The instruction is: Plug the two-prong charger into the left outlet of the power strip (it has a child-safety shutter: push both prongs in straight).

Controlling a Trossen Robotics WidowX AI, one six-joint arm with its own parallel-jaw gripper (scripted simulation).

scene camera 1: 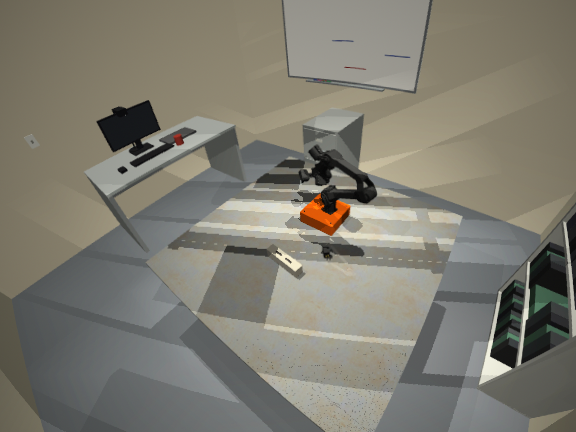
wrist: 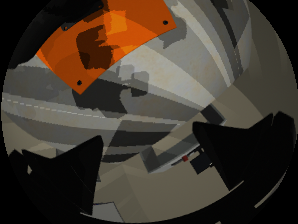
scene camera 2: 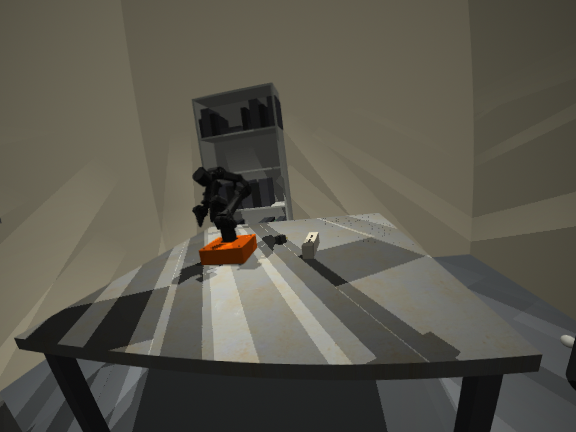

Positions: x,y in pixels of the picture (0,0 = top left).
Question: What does the gripper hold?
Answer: Nothing.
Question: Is the gripper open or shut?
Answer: Open.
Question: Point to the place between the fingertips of the gripper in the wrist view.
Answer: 148,134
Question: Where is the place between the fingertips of the gripper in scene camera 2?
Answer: At 205,224
